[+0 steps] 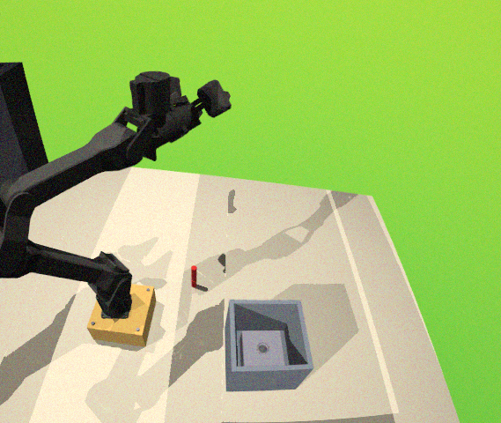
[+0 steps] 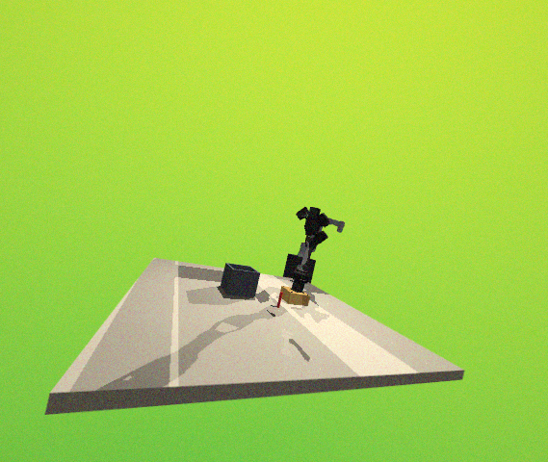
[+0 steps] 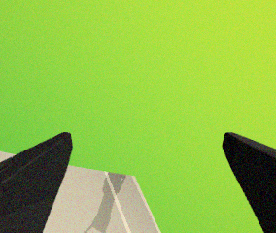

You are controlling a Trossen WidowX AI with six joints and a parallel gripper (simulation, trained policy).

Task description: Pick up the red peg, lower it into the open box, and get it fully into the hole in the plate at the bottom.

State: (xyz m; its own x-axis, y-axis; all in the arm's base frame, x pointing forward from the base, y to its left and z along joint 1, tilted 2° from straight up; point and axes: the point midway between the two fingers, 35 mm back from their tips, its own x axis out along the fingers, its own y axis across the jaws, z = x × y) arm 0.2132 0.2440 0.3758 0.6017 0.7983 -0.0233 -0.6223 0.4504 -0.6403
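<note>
The red peg is 41 cm below my gripper tip, 17 cm to the right of it and 3 cm behind it. Round my gripper tip: light plate: 40 cm below, 38 cm to the right, 12 cm ahead.
</note>
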